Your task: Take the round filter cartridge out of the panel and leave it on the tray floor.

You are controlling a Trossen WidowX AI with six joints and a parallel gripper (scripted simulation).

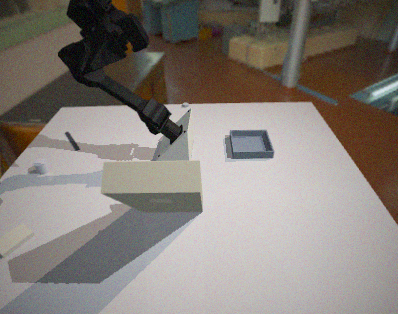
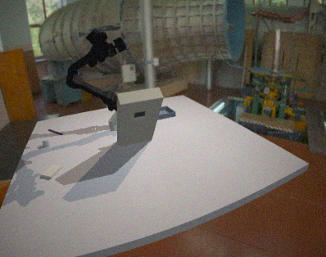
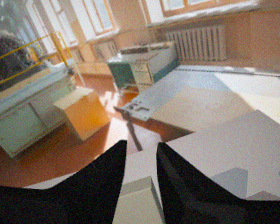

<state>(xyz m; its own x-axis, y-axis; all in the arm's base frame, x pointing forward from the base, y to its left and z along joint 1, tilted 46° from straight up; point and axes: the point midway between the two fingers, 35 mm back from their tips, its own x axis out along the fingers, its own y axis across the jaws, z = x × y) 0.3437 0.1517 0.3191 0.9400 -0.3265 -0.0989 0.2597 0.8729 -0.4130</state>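
My gripper tip is now 40 mm short of the round filter cartridge, 100 mm to the right of it and 240 mm above it. Also, from my gripper tip: service panel: 10 mm behind, 110 mm to the left, 310 mm below; then pale flat block: 10 mm ahead, 340 mm to the right, 460 mm below; then tray: 380 mm behind, 410 mm to the left, 460 mm below.
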